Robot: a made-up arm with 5 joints.
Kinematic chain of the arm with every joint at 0, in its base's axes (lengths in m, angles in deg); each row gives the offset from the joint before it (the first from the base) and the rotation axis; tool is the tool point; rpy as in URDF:
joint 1: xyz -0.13 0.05 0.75 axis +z
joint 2: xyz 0.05 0 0.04 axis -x
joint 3: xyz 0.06 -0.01 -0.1 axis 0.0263 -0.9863 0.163
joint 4: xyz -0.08 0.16 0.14 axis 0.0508 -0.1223 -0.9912
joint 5: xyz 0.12 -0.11 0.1 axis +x
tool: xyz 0 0.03 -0.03 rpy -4.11 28.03 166.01
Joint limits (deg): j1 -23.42..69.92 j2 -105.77..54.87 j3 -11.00..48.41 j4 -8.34..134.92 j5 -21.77..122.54
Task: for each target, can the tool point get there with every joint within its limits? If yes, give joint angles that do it. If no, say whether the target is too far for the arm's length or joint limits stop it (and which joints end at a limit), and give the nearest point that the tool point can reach.
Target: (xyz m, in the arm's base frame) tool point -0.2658 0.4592 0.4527
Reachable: no: joint limits stop it (at a limit: joint 1, joint 3, joint 4, joint 5) | nearest point -0.2599 0.2489 0.6527 | short by 0.290 m
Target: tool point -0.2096 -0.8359 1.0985
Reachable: no: too far | nearest point -0.1944 -0.1959 0.9156 | short by 0.666 m
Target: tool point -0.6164 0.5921 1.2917
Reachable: no: too far | nearest point -0.3405 0.2420 0.9282 | short by 0.575 m
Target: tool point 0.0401 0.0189 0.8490
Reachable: yes | joints 60.04 -77.47 8.80 23.23 97.69
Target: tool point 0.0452 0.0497 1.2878
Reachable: no: joint limits stop it (at a limit: joint 4) | nearest point 0.0128 0.0498 0.9862 | short by 0.303 m
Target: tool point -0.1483 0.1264 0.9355
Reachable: yes | joints 21.54 26.60 6.38 46.09 94.35
